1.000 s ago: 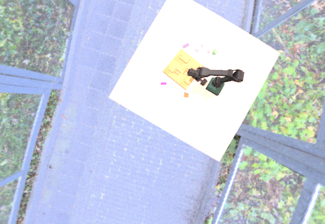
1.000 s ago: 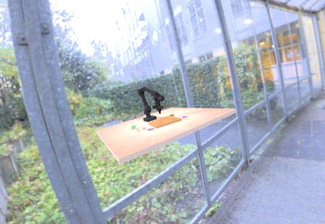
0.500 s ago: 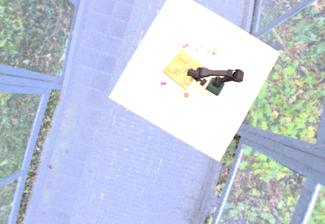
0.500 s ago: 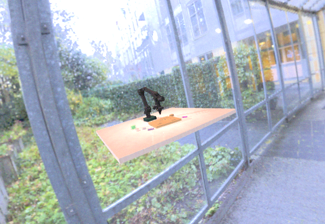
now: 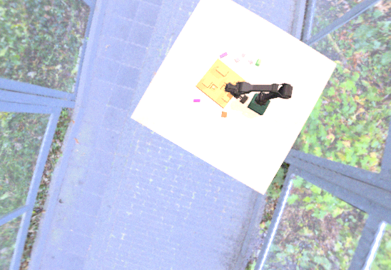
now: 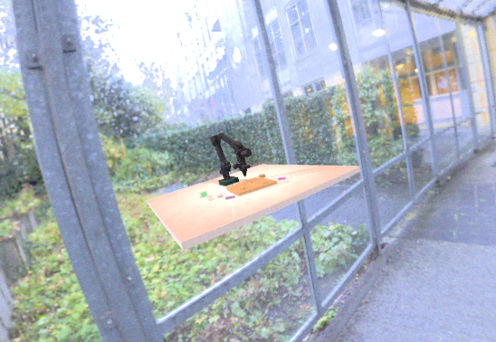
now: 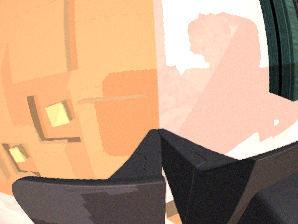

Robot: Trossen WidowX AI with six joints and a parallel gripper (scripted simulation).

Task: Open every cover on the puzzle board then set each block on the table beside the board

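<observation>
Now: the puzzle board 130 mm ahead of my gripper tip, 60 mm to the right of it and 40 mm below it. Also, from my gripper tip: lilac block: 290 mm to the right, 200 mm ahead, 50 mm below; green block: 340 mm to the right, 90 mm behind, 40 mm below; pink block: 260 mm ahead, 150 mm to the left, 50 mm below.
</observation>
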